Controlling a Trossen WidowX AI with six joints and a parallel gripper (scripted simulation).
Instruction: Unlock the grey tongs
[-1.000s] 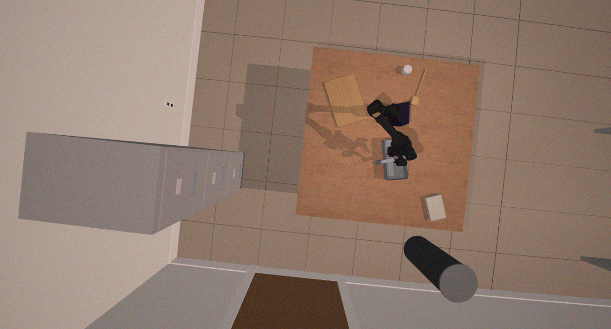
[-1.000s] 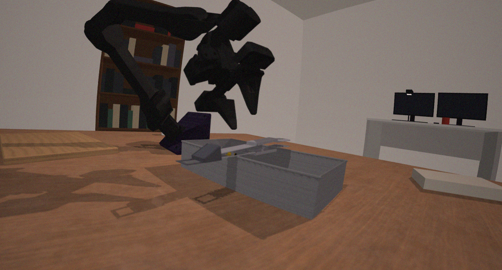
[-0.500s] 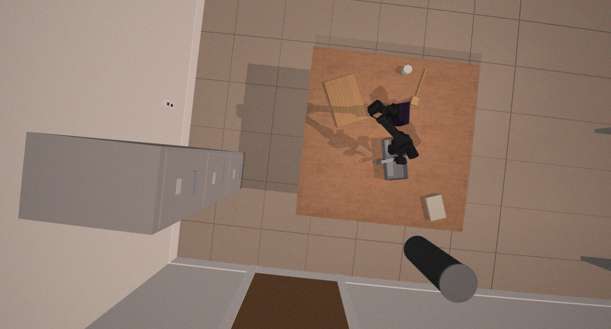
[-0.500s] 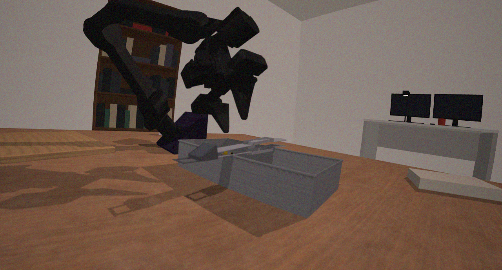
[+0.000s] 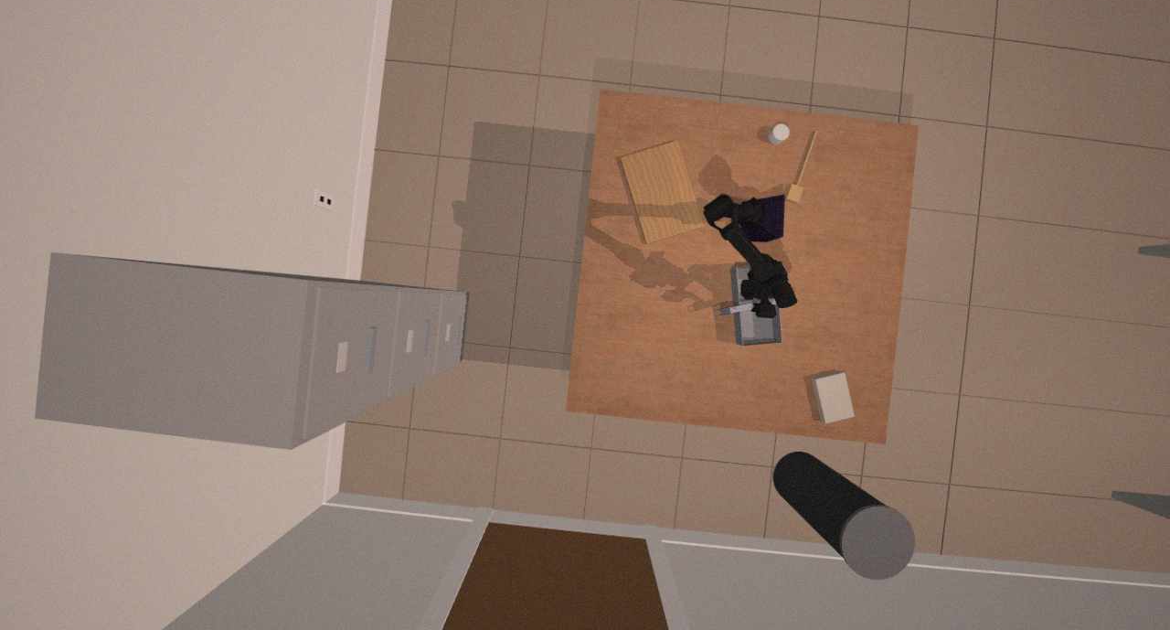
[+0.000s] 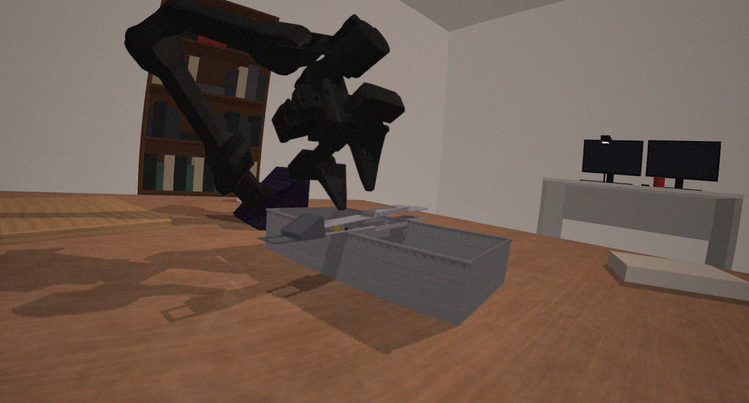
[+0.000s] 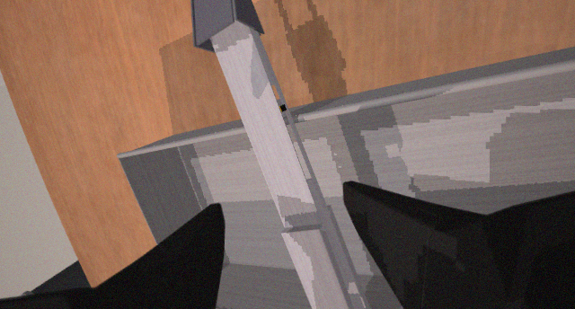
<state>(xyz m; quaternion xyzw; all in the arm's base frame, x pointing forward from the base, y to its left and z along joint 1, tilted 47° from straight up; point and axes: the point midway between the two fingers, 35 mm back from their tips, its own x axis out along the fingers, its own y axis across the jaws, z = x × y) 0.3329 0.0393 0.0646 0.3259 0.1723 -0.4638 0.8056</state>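
My gripper tip is 6 cm above the grey roasting tin and 5 cm to the right of it. From my gripper tip the other things lie so: white cup: 68 cm behind, 12 cm to the left, 7 cm below; then wooden board: 43 cm behind, 34 cm to the right, 8 cm below.
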